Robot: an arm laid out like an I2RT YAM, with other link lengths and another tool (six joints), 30 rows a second.
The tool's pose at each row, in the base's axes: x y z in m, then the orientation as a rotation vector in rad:
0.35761 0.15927 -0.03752 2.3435 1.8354 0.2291
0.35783 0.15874 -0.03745 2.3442 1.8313 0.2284
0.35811 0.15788 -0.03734 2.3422 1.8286 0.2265
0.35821 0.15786 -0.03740 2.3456 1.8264 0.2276
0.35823 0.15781 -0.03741 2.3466 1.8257 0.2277
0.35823 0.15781 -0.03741 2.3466 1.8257 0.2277
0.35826 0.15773 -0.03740 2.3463 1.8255 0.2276
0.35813 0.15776 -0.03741 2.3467 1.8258 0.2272
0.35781 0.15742 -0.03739 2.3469 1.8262 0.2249
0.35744 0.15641 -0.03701 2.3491 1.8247 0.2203
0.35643 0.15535 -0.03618 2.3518 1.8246 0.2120
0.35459 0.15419 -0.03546 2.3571 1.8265 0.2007
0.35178 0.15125 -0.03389 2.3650 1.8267 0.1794
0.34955 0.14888 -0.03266 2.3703 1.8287 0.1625
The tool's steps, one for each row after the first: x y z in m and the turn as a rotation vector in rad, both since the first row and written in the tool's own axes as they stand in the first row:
-0.00046 0.00035 -0.00001 -0.0014 -0.0018 0.0022
-0.00123 0.00084 -0.00003 -0.0034 -0.0048 0.0025
-0.00122 0.00093 0.00005 -0.0027 -0.0037 0.0052
-0.00127 0.00096 0.00007 -0.0025 -0.0035 0.0060
-0.00127 0.00096 0.00007 -0.0025 -0.0035 0.0060
-0.00134 0.00101 0.00007 -0.0027 -0.0038 0.0060
-0.00134 0.00087 0.00005 -0.0022 -0.0037 0.0060
-0.00175 0.00066 -0.00003 -0.0010 -0.0048 0.0057
-0.00281 0.00063 -0.00045 0.0013 -0.0071 0.0072
-0.00405 0.00010 -0.00145 0.0059 -0.0107 0.0081
-0.00560 -0.00121 -0.00252 0.0143 -0.0141 0.0090
-0.00908 -0.00284 -0.00457 0.0271 -0.0227 0.0113
-0.01188 -0.00413 -0.00619 0.0376 -0.0290 0.0119

